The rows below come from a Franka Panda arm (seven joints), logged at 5 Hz.
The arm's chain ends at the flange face. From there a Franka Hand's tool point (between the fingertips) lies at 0.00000 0.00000 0.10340 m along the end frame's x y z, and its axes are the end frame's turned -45 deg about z.
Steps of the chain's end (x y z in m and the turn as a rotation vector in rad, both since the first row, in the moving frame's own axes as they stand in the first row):
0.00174 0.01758 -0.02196 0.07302 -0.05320 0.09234
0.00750 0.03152 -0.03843 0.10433 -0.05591 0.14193
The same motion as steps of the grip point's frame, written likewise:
-0.00933 0.00453 -0.02238 0.08925 0.01401 0.09234
-0.01264 0.01619 -0.03915 0.11331 0.03424 0.14193

